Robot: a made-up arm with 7 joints. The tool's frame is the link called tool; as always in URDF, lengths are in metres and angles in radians. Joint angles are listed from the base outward.
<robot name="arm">
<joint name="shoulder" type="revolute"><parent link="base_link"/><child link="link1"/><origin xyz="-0.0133 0.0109 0.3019" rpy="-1.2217 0 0"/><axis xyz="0 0 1"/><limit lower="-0.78" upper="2.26"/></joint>
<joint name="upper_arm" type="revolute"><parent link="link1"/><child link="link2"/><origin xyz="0.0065 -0.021 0.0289" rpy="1.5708 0 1.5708"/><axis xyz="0 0 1"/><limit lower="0.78" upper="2.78"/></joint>
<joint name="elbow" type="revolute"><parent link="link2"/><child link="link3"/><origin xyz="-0.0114 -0.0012 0.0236" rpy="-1.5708 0 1.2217"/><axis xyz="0 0 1"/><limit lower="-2.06" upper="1.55"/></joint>
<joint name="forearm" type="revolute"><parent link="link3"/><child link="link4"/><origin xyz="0.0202 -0.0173 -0.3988" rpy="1.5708 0 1.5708"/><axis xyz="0 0 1"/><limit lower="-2.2" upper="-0.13"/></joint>
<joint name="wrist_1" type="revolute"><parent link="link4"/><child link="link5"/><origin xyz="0.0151 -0.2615 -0.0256" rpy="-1.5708 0 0"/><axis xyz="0 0 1"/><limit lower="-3.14" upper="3.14"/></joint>
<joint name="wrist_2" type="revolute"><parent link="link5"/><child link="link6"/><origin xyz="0.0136 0.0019 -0.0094" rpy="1.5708 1.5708 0"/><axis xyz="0 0 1"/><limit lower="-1.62" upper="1.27"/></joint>
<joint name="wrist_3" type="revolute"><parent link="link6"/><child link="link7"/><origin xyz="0.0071 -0.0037 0.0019" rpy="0 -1.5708 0"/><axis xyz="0 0 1"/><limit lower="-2.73" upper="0.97"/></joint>
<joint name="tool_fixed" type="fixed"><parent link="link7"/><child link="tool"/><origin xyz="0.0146 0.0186 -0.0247" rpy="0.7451 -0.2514 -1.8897"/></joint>
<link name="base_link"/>
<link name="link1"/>
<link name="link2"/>
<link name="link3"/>
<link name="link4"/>
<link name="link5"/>
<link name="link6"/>
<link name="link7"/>
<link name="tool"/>
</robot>
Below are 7 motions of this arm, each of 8 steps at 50 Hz.
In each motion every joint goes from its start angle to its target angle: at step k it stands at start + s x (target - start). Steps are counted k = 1, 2, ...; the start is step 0. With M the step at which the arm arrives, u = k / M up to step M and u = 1 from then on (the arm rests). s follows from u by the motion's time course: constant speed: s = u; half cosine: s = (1 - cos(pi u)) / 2; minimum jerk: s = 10 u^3 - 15 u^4 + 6 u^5.
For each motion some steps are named. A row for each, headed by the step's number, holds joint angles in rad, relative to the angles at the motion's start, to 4 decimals.
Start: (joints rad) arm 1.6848 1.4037 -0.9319 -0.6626 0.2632 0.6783 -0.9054
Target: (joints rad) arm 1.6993 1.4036 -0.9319 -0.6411 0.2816 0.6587 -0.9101
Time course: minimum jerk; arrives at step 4
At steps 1, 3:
1: 0.0015 0.0000 0.0000 0.0022 0.0019 -0.0020 -0.0005
3: 0.0130 -0.0001 0.0000 0.0193 0.0165 -0.0176 -0.0042

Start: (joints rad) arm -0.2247 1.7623 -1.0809 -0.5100 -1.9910 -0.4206 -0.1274
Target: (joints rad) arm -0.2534 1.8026 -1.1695 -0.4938 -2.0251 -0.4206 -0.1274
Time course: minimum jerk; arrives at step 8
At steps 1, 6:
1: -0.0005 0.0006 -0.0014 0.0003 -0.0005 0.0000 0.0000
6: -0.0257 0.0361 -0.0794 0.0145 -0.0306 0.0000 0.0000

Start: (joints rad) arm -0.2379 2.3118 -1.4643 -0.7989 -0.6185 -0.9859 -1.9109
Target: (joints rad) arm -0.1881 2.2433 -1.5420 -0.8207 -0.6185 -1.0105 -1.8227
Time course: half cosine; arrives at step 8
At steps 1, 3, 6, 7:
1: 0.0019 -0.0026 -0.0030 -0.0008 0.0000 -0.0009 0.0034
3: 0.0154 -0.0211 -0.0240 -0.0067 0.0000 -0.0076 0.0272
6: 0.0425 -0.0585 -0.0663 -0.0186 0.0000 -0.0210 0.0753
7: 0.0479 -0.0659 -0.0747 -0.0210 0.0000 -0.0237 0.0848

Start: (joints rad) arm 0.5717 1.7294 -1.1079 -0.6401 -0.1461 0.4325 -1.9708
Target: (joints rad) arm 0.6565 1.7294 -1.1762 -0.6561 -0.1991 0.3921 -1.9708
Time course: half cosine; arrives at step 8
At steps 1, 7, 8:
1: 0.0032 0.0000 -0.0026 -0.0006 -0.0020 -0.0015 0.0000
7: 0.0816 0.0000 -0.0657 -0.0154 -0.0510 -0.0389 0.0000
8: 0.0848 0.0000 -0.0683 -0.0160 -0.0530 -0.0404 0.0000

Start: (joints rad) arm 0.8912 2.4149 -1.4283 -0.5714 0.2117 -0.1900 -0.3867
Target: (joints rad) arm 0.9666 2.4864 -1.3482 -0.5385 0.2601 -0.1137 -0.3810
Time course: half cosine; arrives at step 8
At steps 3, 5, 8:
3: 0.0233 0.0221 0.0247 0.0102 0.0149 0.0236 0.0018
5: 0.0521 0.0494 0.0554 0.0227 0.0335 0.0527 0.0039
8: 0.0754 0.0715 0.0801 0.0329 0.0484 0.0763 0.0057

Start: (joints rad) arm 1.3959 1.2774 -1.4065 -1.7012 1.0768 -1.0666 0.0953
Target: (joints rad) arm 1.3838 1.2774 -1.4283 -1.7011 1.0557 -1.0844 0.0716
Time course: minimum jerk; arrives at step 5
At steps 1, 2, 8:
1: -0.0007 0.0000 -0.0013 0.0000 -0.0012 -0.0010 -0.0014
2: -0.0038 0.0000 -0.0069 0.0000 -0.0067 -0.0057 -0.0075
8: -0.0121 0.0000 -0.0218 0.0001 -0.0211 -0.0178 -0.0237

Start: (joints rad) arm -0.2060 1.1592 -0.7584 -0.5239 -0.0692 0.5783 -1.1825
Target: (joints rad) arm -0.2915 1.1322 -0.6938 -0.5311 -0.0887 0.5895 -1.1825
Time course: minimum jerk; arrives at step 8
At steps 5, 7, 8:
5: -0.0620 -0.0196 0.0468 -0.0052 -0.0141 0.0081 0.0000
7: -0.0841 -0.0266 0.0636 -0.0071 -0.0192 0.0110 0.0000
8: -0.0855 -0.0270 0.0646 -0.0072 -0.0195 0.0112 0.0000

